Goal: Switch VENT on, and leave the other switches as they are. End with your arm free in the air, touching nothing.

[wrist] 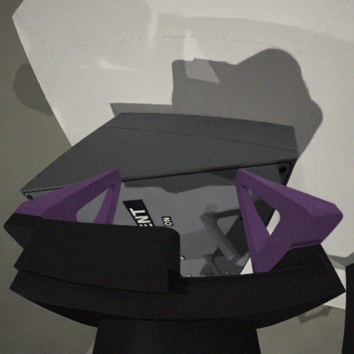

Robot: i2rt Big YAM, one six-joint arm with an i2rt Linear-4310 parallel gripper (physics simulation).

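Note:
The grey switch box (165,145) is in the middle of the wrist view, its front panel tilted and partly hidden by the gripper. The VENT label (141,215) is partly covered, with "ENT" showing. A small ON label (166,221) sits to its right. The grey VENT switch (220,232) lies right of ON, on the side away from that label. Its lever and shadow overlap, and its OFF label does not show. My gripper (177,174) is open and empty, its purple fingers spread over the panel, one on each side of the labels and lever. Contact cannot be told.
Part of another switch (215,266) shows below the VENT switch, at the gripper's dark body. Its labels are hidden. The box stands on a pale surface (100,85), with a broad shadow behind it. A dark shape (350,300) stands at the lower right edge.

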